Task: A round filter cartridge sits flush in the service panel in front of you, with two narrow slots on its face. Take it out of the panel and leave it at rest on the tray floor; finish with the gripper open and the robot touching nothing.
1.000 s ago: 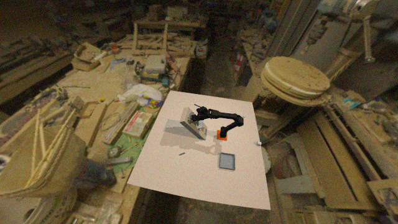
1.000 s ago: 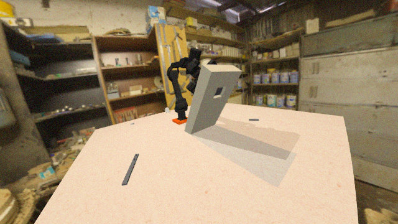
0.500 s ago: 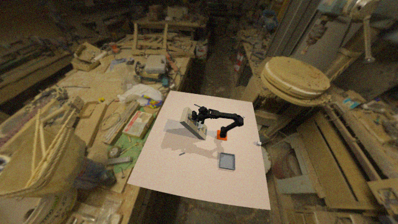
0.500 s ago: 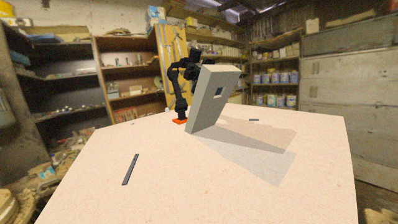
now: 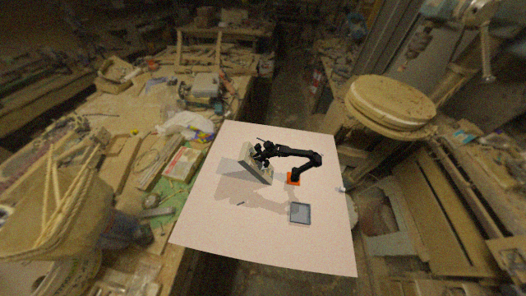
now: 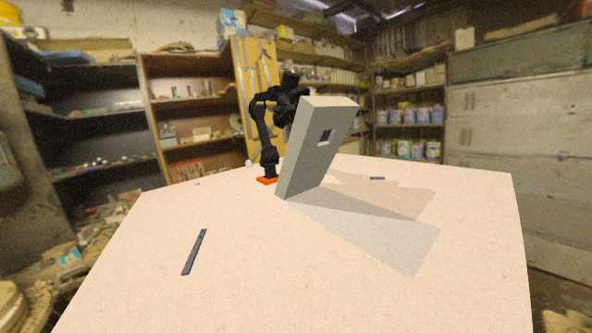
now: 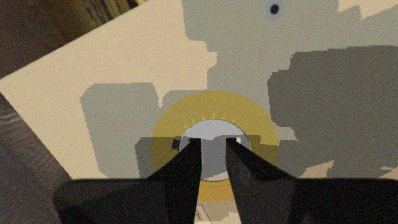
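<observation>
The service panel is 8 cm below my gripper tip and 4 cm behind it. From my gripper tip the other things lie so: grey tray (41 cm behind, 32 cm to the left, 23 cm below); round filter cartridge (1 cm below, 1 cm ahead).
</observation>
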